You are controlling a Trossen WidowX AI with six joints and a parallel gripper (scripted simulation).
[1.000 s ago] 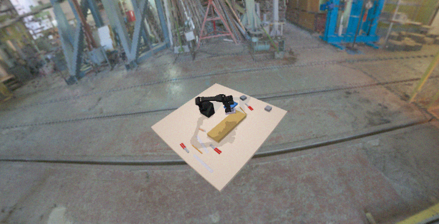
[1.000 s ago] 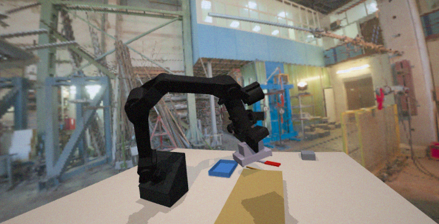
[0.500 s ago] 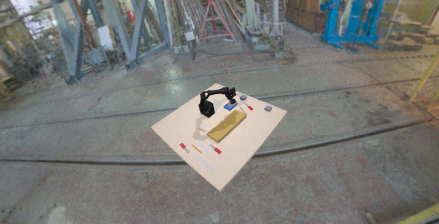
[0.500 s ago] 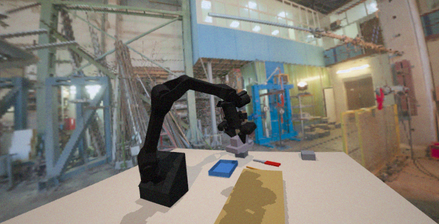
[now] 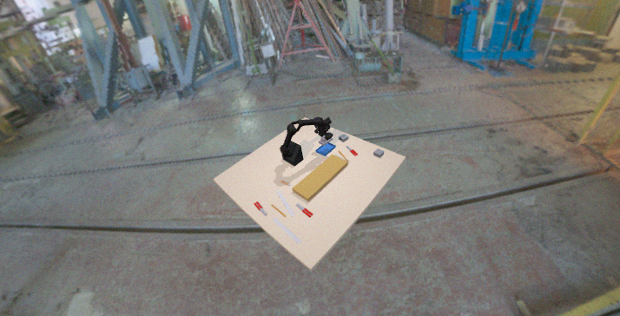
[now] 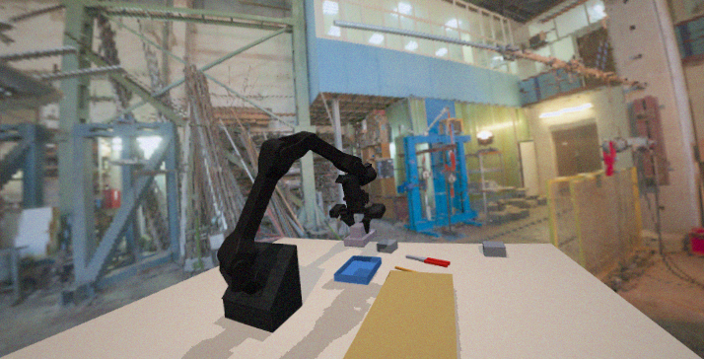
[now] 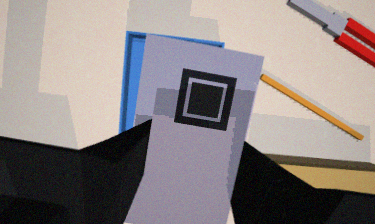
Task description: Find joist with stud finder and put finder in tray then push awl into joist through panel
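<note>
Now: gripper tip 130 mm above the blue tray and 20 mm past it. The rest, counted from my gripper tip: stud finder (20 mm above, 10 mm to the left).
</note>
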